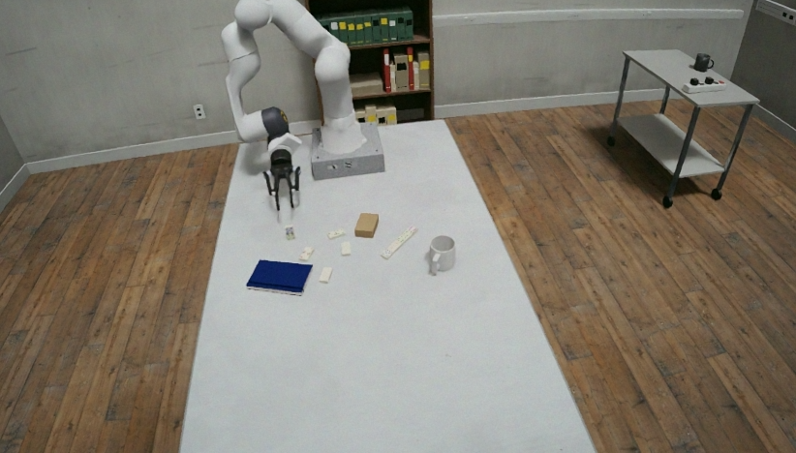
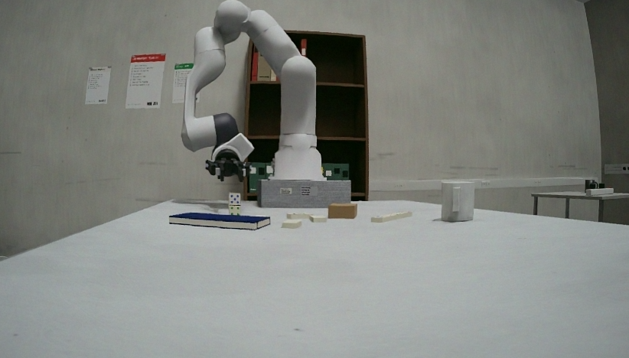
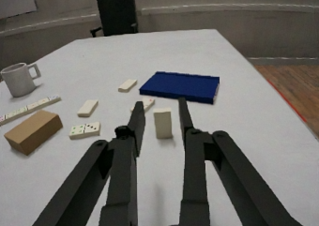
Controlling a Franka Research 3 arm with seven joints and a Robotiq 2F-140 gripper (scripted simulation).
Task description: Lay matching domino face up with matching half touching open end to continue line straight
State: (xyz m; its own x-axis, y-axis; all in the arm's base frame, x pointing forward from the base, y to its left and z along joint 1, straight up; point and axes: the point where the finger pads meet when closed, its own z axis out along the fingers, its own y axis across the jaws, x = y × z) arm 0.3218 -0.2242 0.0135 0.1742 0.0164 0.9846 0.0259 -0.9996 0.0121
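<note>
Now: hand 90 mm short of the domino and 70 mm above it. The rest, counted from my hand: blue book (260 mm ahead, 40 mm to the right, 90 mm below); white mug (310 mm ahead, 440 mm to the left, 60 mm below); brown block (100 mm ahead, 250 mm to the left, 80 mm below).
</note>
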